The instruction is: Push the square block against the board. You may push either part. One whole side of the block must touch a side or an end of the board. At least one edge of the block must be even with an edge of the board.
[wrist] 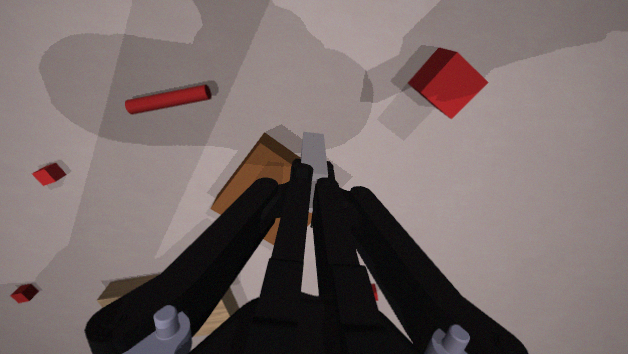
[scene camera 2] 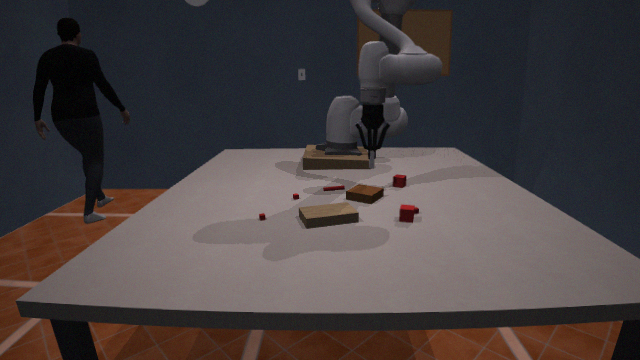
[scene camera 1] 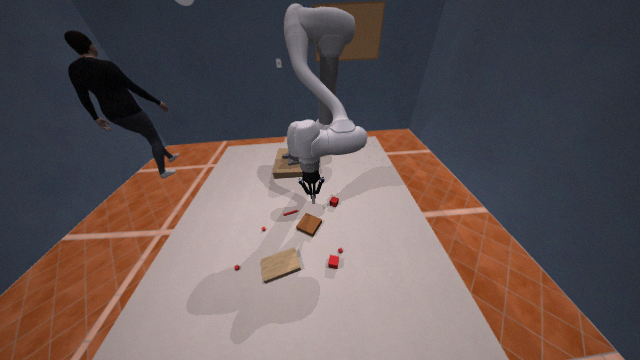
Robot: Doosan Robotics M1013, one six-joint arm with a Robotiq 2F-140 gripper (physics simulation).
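Places are measured from the arm's base along level axes (x ahead, y left, z up), in millimetres.
Pixels of known places: gripper, between the fingertips: (wrist: pixel 311 149) (scene camera 2: pixel 371 167) (scene camera 1: pixel 313 202); arm's base, origin of its link: (scene camera 2: pixel 341 151).
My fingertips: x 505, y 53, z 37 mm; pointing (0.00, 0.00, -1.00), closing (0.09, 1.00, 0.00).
Ahead of a thing's pixels: the offset from my fingertips to its top centre.
The square block @(88 mm ahead, 39 mm right, 57 mm down) (scene camera 1: pixel 309 224) (scene camera 2: pixel 364 193) (wrist: pixel 245 180), brown, lies flat on the table. The board @(277 mm ahead, 186 mm right, 57 mm down) (scene camera 1: pixel 281 265) (scene camera 2: pixel 328 215) (wrist: pixel 217 319), light wood, lies flat nearer the scene cameras and a little to the left. A gap separates them, and the block is turned at an angle to the board. My gripper (scene camera 1: pixel 313 200) (scene camera 2: pixel 371 160) (wrist: pixel 311 149) is shut with nothing between its fingers. It hangs above the table, on the robot-base side of the block, touching neither part. In the wrist view its fingers hide part of the block and much of the board.
A red cube @(40 mm back, 121 mm left, 47 mm down) (scene camera 1: pixel 334 201) (scene camera 2: pixel 399 181) (wrist: pixel 450 82) lies right of the gripper. Another red cube @(305 mm ahead, 48 mm left, 47 mm down) (scene camera 1: pixel 333 261) (scene camera 2: pixel 407 213) lies right of the board, beside a small red piece @(253 mm ahead, 91 mm left, 71 mm down) (scene camera 1: pixel 340 250). A red rod @(14 mm back, 140 mm right, 73 mm down) (scene camera 1: pixel 290 212) (wrist: pixel 169 99) and two small red cubes @(72 mm ahead, 283 mm right, 71 mm down) (scene camera 1: pixel 263 229) @(259 mm ahead, 385 mm right, 71 mm down) (scene camera 1: pixel 237 267) lie left.
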